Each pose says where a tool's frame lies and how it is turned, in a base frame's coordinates. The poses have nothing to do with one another.
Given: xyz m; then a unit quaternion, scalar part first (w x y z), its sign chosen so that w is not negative.
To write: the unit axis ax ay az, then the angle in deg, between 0 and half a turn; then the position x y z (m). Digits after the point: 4 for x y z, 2 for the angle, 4 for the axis.
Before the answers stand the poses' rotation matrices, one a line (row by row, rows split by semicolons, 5 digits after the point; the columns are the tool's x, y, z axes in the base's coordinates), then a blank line. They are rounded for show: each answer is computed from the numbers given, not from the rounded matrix.
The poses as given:
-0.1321 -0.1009 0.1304 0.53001 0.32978 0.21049 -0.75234
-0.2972 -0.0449 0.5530 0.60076 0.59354 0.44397 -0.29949
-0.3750 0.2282 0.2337 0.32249 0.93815 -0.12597 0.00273
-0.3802 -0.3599 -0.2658 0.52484 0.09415 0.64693 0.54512
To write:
-0.22066 0.93634 -0.27309; -0.65867 -0.34956 -0.66630; -0.71935 0.03285 0.69387
0.42640 0.88687 0.17792; 0.16718 0.11604 -0.97907; -0.88895 0.44722 -0.09879
0.96825 -0.23812 -0.07613; -0.23460 -0.76026 -0.60578; 0.08637 0.60440 -0.79199
-0.43135 -0.45039 0.78172; 0.69402 0.38796 0.60648; -0.57643 0.80414 0.14523

0.3889 0.2482 -0.8872 115.99 -0.1321 -0.1009 0.1304
0.7425 0.5554 -0.3746 106.15 -0.2972 -0.0449 0.5530
0.9911 -0.1331 0.0029 142.37 -0.3750 0.2282 0.2337
0.1106 0.7600 0.6404 116.68 -0.3802 -0.3599 -0.2658

